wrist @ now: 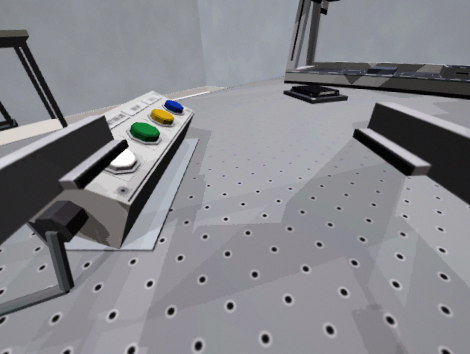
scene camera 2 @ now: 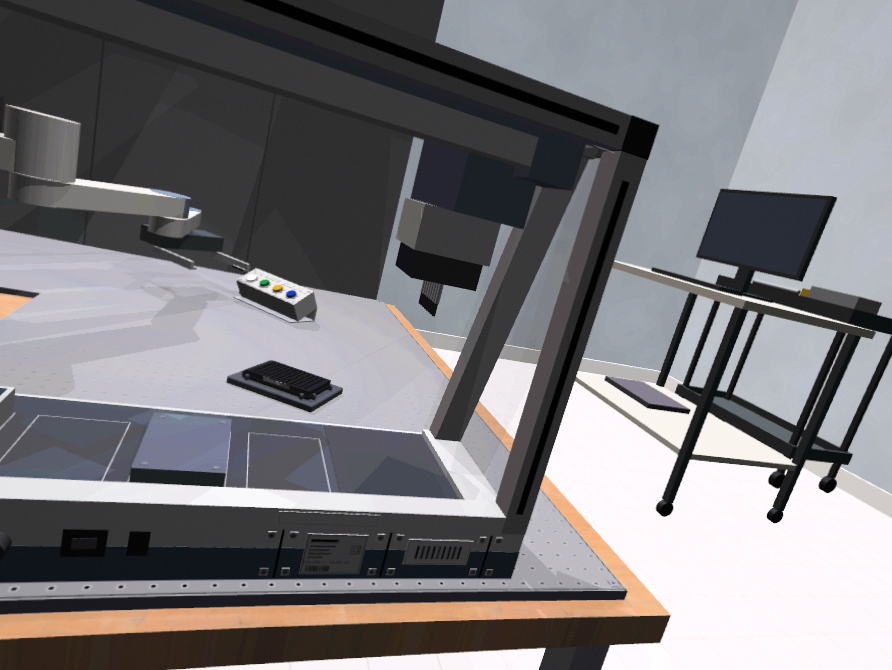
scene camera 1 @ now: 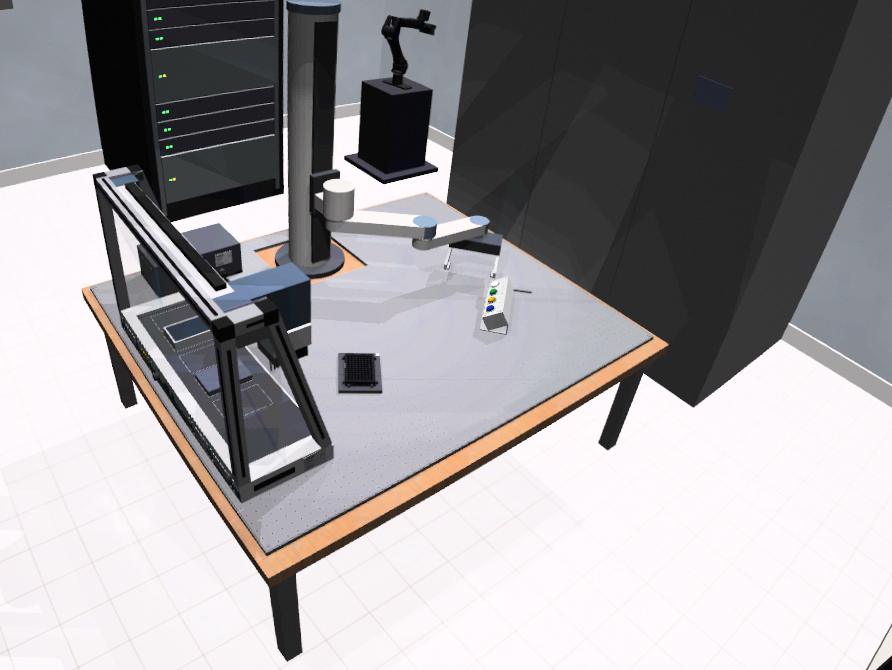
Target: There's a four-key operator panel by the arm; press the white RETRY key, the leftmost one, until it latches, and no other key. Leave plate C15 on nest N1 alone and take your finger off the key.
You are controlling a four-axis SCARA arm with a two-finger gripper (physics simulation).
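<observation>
The operator panel is a sloped light box with white, green, yellow and blue keys in a row. The white key is at the end nearest the arm; a finger hides part of it in the wrist view, and whether it is latched cannot be told. My gripper is open and empty, one finger near the white key, the other off over the table. Contact cannot be told. A black plate sits on a dark nest; its label is unreadable.
A gantry machine stands on the table's other side, beyond the nest. A dark bent rod is at the panel's near end. A tall dark cabinet stands behind the table.
</observation>
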